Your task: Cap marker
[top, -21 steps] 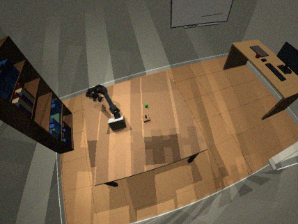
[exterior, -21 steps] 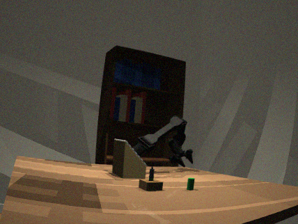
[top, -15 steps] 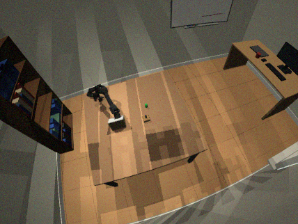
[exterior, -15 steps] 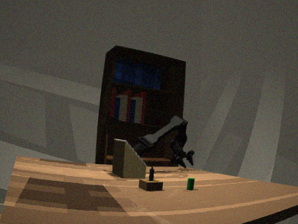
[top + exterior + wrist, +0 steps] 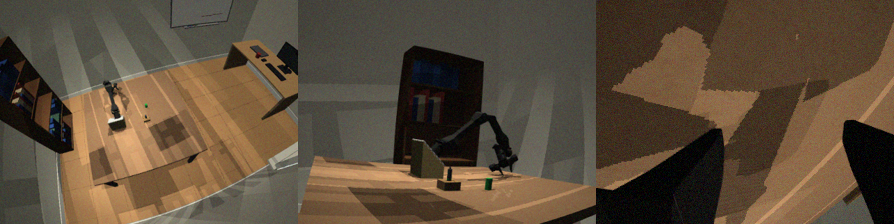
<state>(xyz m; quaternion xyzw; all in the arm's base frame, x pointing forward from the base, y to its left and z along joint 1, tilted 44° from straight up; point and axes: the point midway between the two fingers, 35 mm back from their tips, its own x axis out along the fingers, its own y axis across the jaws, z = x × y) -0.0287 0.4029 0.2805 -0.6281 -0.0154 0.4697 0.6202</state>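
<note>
Now: the green cap 35 cm ahead of my gripper tip, 32 cm to the right of it and 1 cm above it. The rest, counted from my gripper tip: dark marker: 50 cm to the right, 32 cm ahead, 6 cm above; holder block: 50 cm to the right, 32 cm ahead.
</note>
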